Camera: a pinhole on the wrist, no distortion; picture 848 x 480 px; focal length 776.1 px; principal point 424.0 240.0 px. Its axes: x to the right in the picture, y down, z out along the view. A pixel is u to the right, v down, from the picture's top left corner.
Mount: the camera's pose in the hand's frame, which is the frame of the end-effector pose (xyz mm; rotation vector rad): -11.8 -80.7 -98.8 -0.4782 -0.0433 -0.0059
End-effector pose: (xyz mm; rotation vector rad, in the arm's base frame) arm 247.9 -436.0 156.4 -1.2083 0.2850 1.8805
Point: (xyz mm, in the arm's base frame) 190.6 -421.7 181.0
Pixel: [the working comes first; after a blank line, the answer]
In the camera's frame: 15.6 25.7 188.3

488 346
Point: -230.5 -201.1 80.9
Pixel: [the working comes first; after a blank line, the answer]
In the camera's frame: 300.6 57.9 580.3

826 317
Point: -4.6 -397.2 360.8
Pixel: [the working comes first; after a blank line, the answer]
In the camera's frame: -78.2 -1.8 436.2

285 237
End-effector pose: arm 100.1 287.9 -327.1 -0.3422 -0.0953 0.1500
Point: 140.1 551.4 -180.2
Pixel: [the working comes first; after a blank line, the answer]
In the camera's frame: 118.7 95.8 402.4

653 425
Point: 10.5 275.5 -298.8
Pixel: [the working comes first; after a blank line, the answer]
In the camera's frame: -70.4 1.3 152.8

66 247
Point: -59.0 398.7 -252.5
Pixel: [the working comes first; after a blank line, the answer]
In the camera's frame: -111.2 54.2 285.8

122 387
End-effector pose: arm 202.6 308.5 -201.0 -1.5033 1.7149 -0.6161
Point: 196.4 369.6 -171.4
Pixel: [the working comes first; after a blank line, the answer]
In the camera's frame: -50.3 25.7 110.2

70 421
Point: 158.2 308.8 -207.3
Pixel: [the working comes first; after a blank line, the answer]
In the camera's frame: 17.1 69.2 111.0

outside the picture
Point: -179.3 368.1 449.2
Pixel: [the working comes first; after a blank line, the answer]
In the camera's frame: -212.0 108.1 -592.2

behind the camera
